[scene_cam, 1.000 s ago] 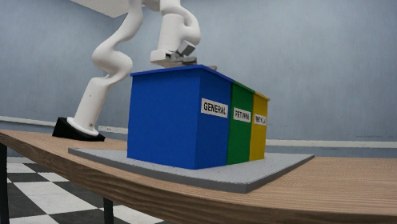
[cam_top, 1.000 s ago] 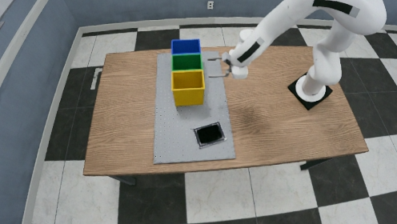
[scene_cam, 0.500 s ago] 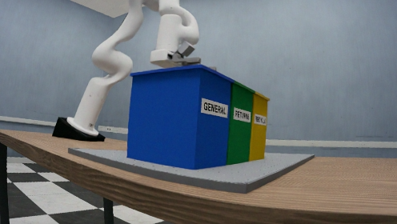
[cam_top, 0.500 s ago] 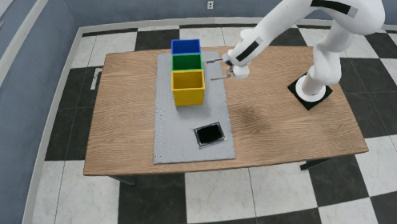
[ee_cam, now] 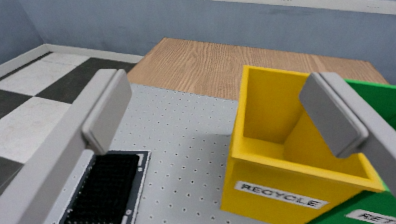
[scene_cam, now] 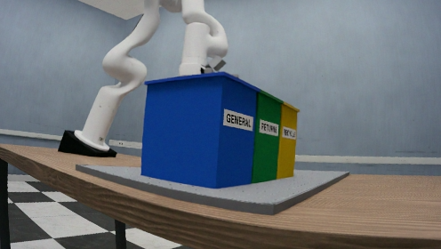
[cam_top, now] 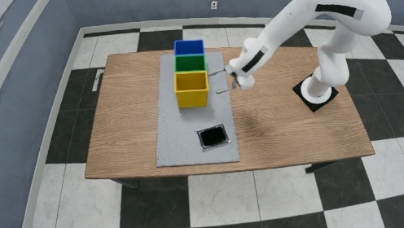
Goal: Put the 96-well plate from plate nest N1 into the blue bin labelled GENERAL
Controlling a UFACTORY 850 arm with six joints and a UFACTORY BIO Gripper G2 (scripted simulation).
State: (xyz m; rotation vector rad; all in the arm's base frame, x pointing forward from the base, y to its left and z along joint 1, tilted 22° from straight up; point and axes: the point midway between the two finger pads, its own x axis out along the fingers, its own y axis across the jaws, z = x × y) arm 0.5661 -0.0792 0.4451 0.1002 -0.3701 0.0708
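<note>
My gripper is now 25 cm above the black 96-well plate, 17 cm to the right of it and 4 cm short of it. Also, from my hand: green bin (23 cm to the right, 18 cm below, 9 cm ahead); then plate nest N1 (26 cm below, 17 cm to the left, 4 cm ahead); then yellow bin (18 cm below, 11 cm ahead, 10 cm to the right).
</note>
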